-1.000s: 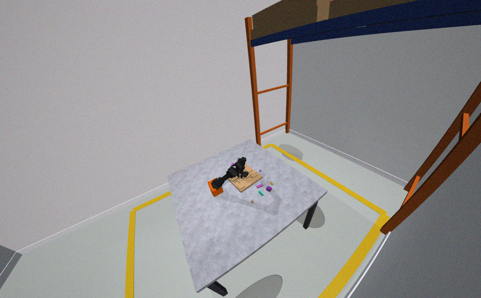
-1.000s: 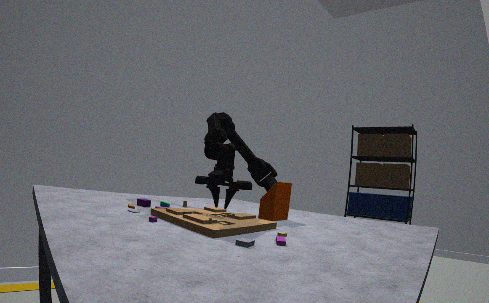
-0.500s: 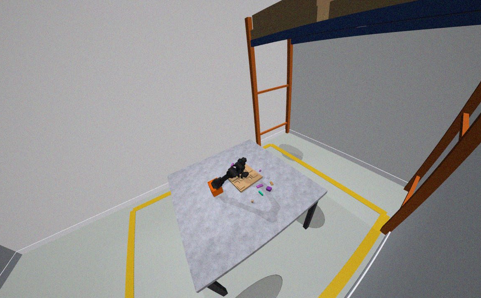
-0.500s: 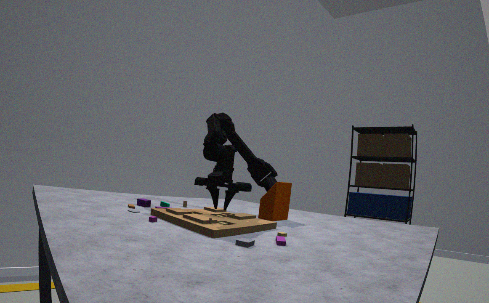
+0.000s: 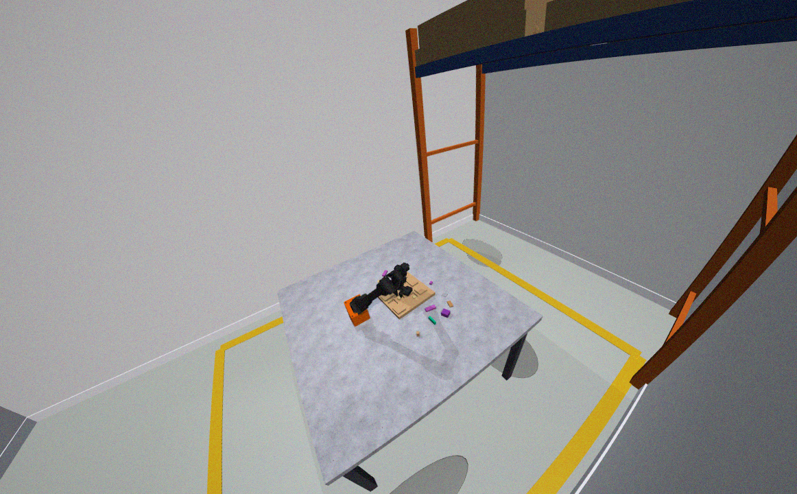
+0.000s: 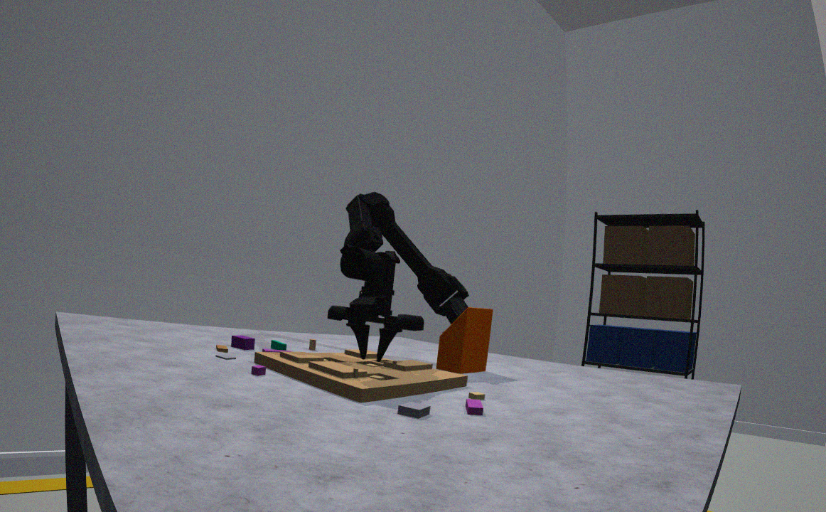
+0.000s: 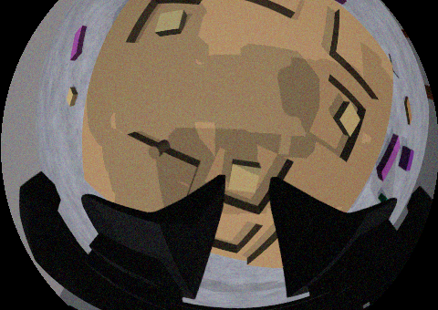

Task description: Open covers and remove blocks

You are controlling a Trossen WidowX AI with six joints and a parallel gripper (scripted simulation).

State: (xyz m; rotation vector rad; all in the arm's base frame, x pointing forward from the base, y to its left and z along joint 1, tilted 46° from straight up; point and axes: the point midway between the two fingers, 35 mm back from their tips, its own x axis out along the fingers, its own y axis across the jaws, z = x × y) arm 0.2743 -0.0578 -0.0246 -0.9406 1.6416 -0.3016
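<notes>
The tan puzzle board lies 40 mm ahead of my gripper tip and 10 mm below it.
</notes>
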